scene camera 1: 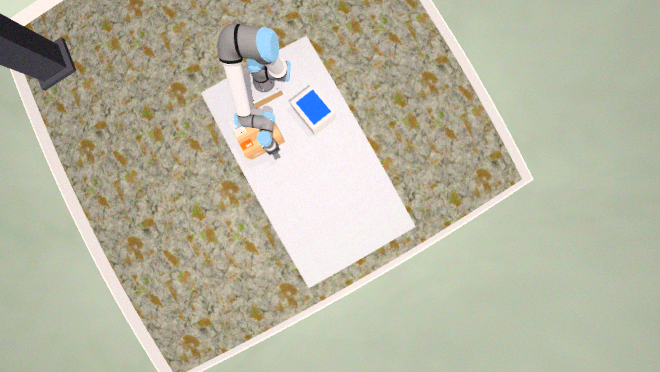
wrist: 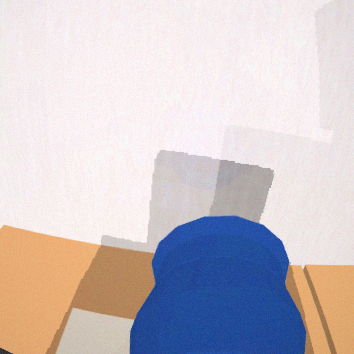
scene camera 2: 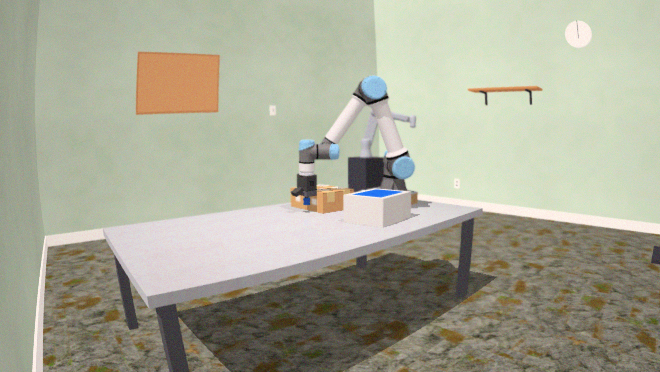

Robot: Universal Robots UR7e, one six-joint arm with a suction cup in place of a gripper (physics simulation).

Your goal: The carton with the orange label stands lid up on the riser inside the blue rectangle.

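Places are measured from the arm's base along level axes (x ahead, y left, z up), in metres.
Pixels of known places: hand, its tool point: [wrist: 220, 273] [scene camera 2: 306, 204]; arm's base, origin of its link: [scene camera 1: 264, 82].
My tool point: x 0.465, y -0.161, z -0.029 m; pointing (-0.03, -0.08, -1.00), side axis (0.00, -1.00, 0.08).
For each thing: its top centre in the pictures, then the offset to it from my tool point. Level surfaces: height alone.
- carton, centre of its top: [scene camera 2: 322, 190] [scene camera 1: 269, 136] dz +0.063, dx -0.080, dy +0.024 m
- white table, height of its surface: dz -0.038 m
- white riser, centre of its top: [scene camera 2: 378, 193] [scene camera 1: 313, 107] dz +0.082, dx -0.115, dy +0.380 m
- blue rectangle, centre of its top: [scene camera 2: 378, 193] [scene camera 1: 313, 107] dz +0.082, dx -0.115, dy +0.380 m
The carton [scene camera 1: 252, 150] [scene camera 2: 330, 201] [wrist: 35, 267] lies flat on the white table [scene camera 1: 322, 208] [scene camera 2: 230, 240] [wrist: 105, 105], with its orange label [scene camera 1: 244, 144] on the top face. My gripper [scene camera 1: 275, 155] [scene camera 2: 306, 201] [wrist: 218, 281], a blue suction cup, points straight down at the carton's edge on the side away from the robot base. In the second scene view the cup sits lower than the carton's top and in front of its side face. Nothing hangs from it; the wrist view hides its rim. The white riser [scene camera 1: 322, 125] [scene camera 2: 376, 210] with the blue rectangle [scene camera 1: 314, 106] [scene camera 2: 377, 193] stands apart, bare.
A flat brown board [scene camera 1: 268, 99] lies by the robot's base. The arm's dark pedestal [scene camera 2: 364, 173] stands behind the riser at the table's far end. A dark post [scene camera 1: 31, 55] stands off the table at the floor's corner.
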